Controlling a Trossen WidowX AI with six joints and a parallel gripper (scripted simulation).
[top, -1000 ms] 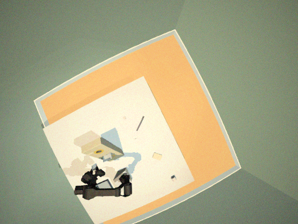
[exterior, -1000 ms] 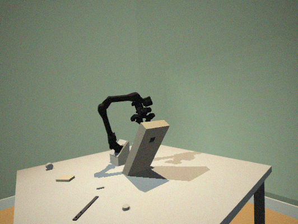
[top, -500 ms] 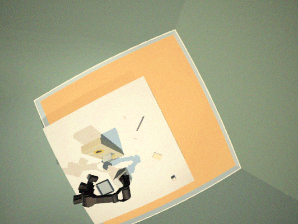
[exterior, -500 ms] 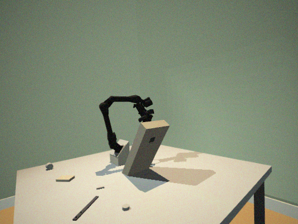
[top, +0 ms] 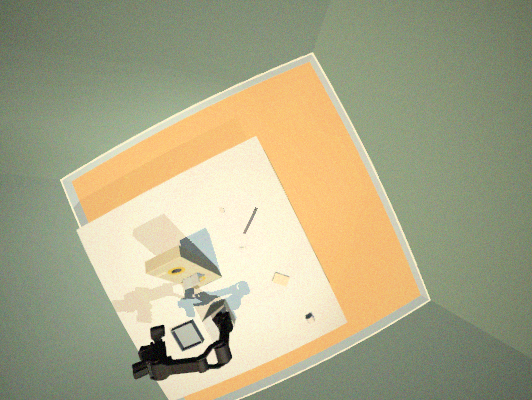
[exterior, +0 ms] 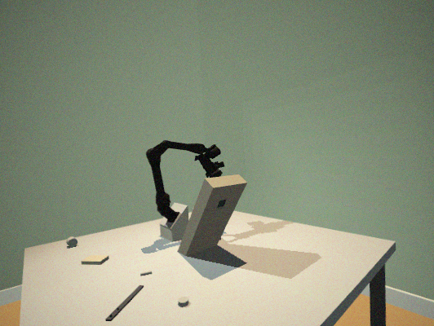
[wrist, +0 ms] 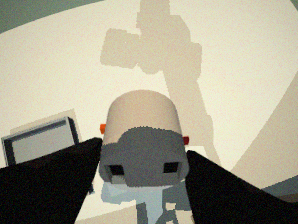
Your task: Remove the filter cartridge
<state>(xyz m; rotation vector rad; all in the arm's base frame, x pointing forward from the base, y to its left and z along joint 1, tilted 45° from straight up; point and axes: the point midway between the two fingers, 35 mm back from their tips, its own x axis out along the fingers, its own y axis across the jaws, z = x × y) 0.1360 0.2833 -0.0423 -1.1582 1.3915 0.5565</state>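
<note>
Now: gripper tip 250 mm above the dark-rimmed tray, 180 mm past it and 40 mm to the right of it. Round my gripper tip: service panel 260 mm to the right, 200 mm ahead, 80 mm below; then tan pad 650 mm to the right, 250 mm below, 140 mm behind; then round filter cartridge right at my gripper tip.
</note>
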